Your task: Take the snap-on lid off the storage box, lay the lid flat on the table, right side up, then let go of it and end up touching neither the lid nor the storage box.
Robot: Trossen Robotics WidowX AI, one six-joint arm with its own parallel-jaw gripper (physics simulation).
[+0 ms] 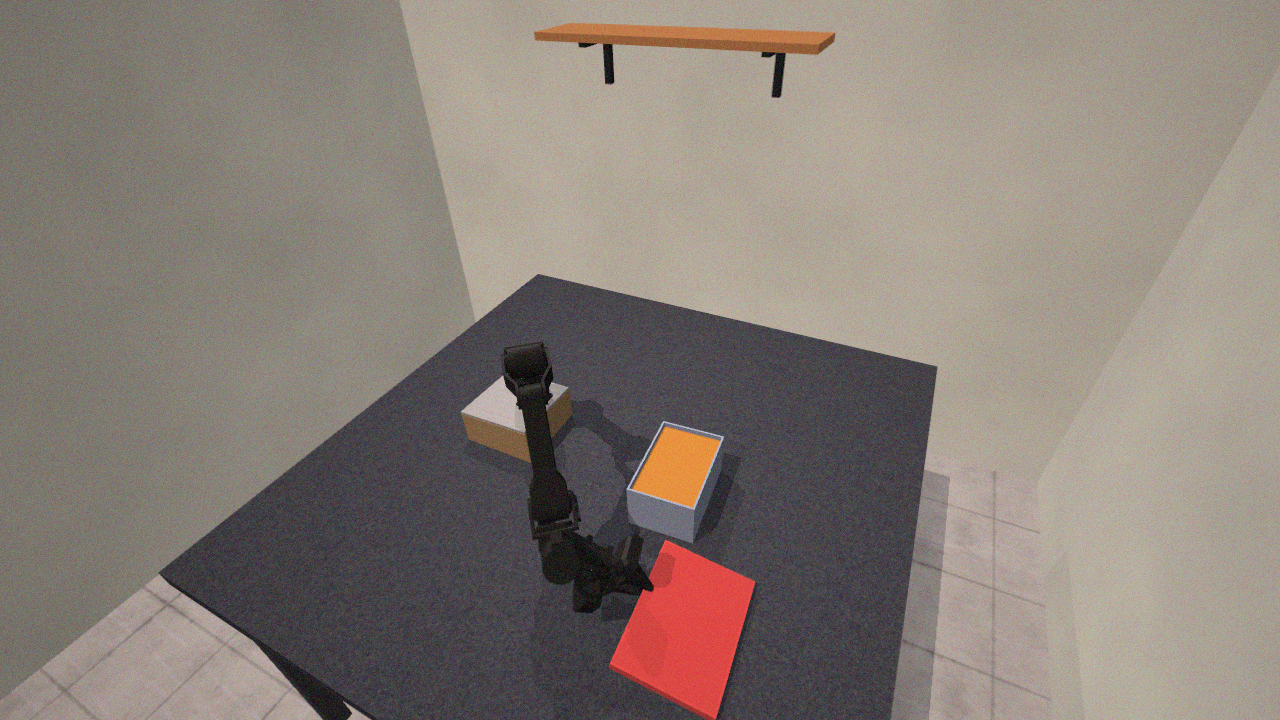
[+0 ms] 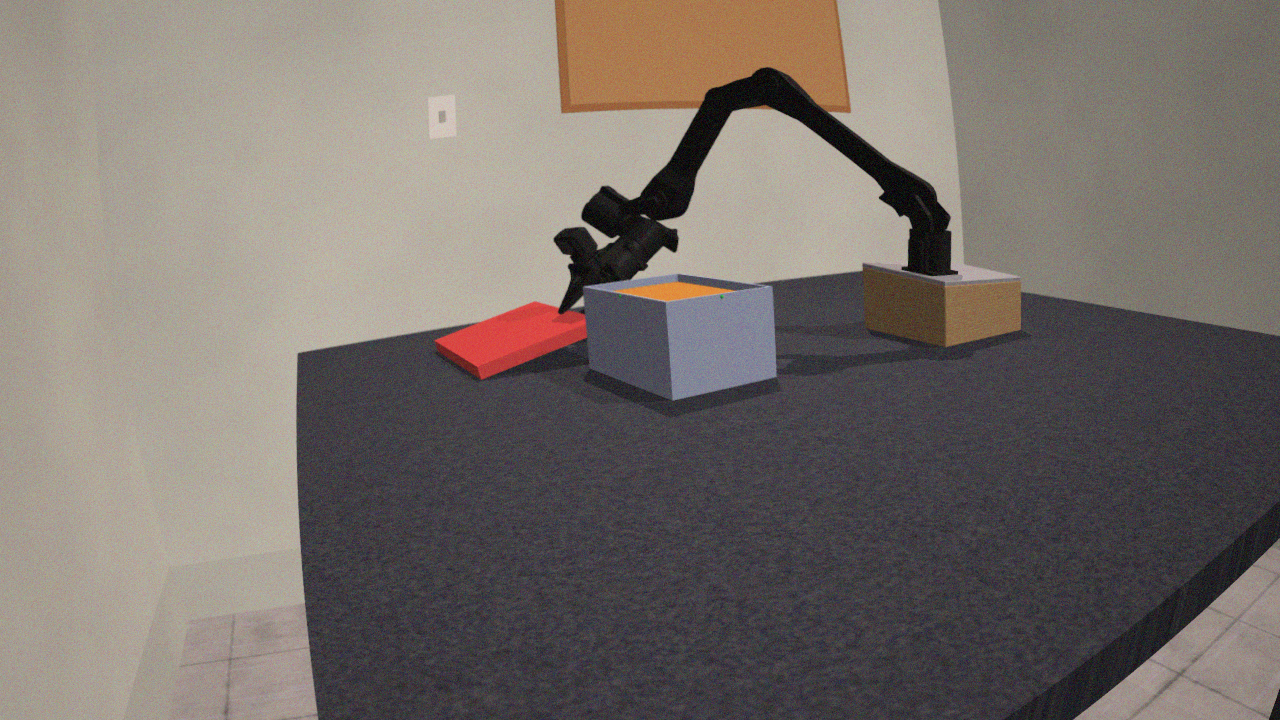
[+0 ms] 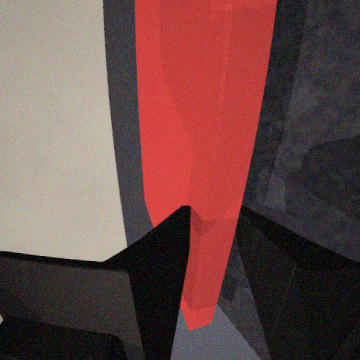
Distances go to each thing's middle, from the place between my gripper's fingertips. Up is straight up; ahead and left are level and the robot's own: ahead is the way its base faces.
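Scene:
You'd find my hand 2 cm to the left of the red lid (image 1: 680, 641) and 8 cm short of it, and it's 1 cm above the lid.

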